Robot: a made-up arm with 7 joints.
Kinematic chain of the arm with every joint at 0, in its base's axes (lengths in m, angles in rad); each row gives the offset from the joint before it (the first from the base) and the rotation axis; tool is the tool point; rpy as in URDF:
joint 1: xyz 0 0 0 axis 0.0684 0.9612 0.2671
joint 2: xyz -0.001 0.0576 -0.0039 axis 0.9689 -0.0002 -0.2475
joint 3: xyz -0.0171 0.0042 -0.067 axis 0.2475 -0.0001 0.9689
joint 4: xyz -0.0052 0 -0.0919 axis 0.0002 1 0
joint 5: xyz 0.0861 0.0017 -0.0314 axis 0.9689 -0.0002 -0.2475
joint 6: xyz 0.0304 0 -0.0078 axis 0.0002 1 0
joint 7: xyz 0.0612 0 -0.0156 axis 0.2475 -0.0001 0.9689
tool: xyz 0 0 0 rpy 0 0.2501 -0.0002
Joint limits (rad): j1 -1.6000..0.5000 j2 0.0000..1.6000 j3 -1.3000..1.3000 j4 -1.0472..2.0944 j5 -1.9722..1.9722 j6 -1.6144..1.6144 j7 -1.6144..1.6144
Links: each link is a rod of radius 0.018 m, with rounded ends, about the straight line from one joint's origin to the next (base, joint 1, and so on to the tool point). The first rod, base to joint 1, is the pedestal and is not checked.
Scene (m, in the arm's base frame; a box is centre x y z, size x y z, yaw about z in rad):
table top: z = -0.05
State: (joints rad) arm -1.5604 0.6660 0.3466 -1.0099 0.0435 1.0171 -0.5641
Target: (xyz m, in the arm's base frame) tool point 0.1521 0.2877 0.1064
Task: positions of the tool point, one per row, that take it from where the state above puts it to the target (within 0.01 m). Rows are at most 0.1 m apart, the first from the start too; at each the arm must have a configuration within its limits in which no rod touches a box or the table.
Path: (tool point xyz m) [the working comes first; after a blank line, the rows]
Joints at the target: -1.3231 0.9372 1.0003 0.0335 0.1762 0.9957 -0.5641
Straight joint move there: clear.

1: 0.1219 0.1357 0.1642
2: 0.1402 0.1889 0.1581
3: 0.1500 0.2415 0.1378
4: 0.1521 0.2877 0.1064

